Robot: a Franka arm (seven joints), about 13 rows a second.
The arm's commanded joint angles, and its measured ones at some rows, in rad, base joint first. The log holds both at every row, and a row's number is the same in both.
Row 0, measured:
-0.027 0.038 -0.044 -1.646 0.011 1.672 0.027
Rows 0 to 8, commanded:
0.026 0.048 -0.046 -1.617 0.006 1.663 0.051
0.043 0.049 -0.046 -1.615 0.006 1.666 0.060
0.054 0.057 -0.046 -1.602 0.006 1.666 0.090
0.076 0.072 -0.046 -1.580 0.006 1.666 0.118
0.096 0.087 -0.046 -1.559 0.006 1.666 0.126
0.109 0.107 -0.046 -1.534 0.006 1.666 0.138
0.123 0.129 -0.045 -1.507 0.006 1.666 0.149
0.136 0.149 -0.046 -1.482 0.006 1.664 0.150
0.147 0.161 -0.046 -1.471 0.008 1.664 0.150
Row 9, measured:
0.125 0.108 -0.041 -1.541 0.011 1.674 0.126
